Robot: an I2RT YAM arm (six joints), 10 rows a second.
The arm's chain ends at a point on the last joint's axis. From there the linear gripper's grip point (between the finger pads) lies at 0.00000 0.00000 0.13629 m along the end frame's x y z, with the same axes.
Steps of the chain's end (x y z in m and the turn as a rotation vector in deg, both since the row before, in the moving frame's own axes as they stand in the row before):
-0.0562, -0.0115, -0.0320, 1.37, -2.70, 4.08
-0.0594, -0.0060, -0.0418, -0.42, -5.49, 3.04
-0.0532, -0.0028, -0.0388, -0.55, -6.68, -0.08
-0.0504, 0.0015, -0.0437, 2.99, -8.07, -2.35
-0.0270, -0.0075, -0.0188, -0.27, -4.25, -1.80
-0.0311, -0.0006, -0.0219, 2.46, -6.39, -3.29
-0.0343, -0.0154, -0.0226, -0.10, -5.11, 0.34
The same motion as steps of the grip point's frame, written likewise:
-0.0625, -0.0150, -0.0322, 1.37, -2.70, 4.08
-0.0725, -0.0053, -0.0424, -0.42, -5.49, 3.04
-0.0691, -0.0015, -0.0397, -0.55, -6.68, -0.08
-0.0697, -0.0052, -0.0452, 2.99, -8.07, -2.35
-0.0371, -0.0067, -0.0192, -0.27, -4.25, -1.80
-0.0464, -0.0060, -0.0229, 2.46, -6.39, -3.29
-0.0464, -0.0152, -0.0231, -0.10, -5.11, 0.34

